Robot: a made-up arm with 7 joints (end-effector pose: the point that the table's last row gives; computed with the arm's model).
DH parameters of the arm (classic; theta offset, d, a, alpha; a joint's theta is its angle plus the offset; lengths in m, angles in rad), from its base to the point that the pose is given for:
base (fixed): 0 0 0 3.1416
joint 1: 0 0.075 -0.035 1.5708
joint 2: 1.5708 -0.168 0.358 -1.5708
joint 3: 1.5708 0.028 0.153 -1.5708
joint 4: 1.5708 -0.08 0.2 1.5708
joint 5: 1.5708 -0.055 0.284 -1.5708
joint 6: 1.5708 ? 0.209 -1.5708
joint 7: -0.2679 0 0.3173 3.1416
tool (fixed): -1.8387 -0.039 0 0
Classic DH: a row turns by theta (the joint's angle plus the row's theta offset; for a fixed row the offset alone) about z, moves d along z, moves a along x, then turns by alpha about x.
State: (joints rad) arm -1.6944 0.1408 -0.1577 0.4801 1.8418 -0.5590 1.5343
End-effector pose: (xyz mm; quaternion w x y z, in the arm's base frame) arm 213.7 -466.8 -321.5 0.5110 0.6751 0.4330 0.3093
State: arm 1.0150 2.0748 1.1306 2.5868 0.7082 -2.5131 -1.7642
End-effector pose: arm -391.1 -5.1 -218.0 0.5690 -0.4544 0.0185 0.6851
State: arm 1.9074 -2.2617 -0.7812 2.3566 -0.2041 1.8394 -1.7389
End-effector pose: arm -513.6 -53.6 186.0 0.6834 0.5172 -0.5100 0.0732
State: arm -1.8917 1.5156 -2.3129 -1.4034 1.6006 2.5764 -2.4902
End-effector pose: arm 48.2 -190.6 -134.4 0.2056 0.1255 -0.9131 0.3291
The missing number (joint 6, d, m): 0.056
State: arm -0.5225 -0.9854 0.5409 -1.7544 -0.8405 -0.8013 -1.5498
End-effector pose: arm 11.4 -330.5 128.8 0.5679 0.3646 -0.7328 0.0869
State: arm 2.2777 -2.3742 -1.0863 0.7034 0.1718 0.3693 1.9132
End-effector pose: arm -43.4 197.4 63.0 0.3230 -0.2189 -0.8855 -0.2522
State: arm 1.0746 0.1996 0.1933 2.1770 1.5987 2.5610 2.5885
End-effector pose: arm -405.7 -142.6 -291.7 0.2469 -0.2831 0.5933 0.7120
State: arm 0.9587 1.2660 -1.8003 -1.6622 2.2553 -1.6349 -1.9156
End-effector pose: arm 25.7 682.1 -286.9 0.9875 -0.0894 -0.1056 -0.0758
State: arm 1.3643 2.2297 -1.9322 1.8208 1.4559 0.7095 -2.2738
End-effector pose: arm 92.6 467.8 224.6 0.8929 -0.2429 -0.0221 -0.3785
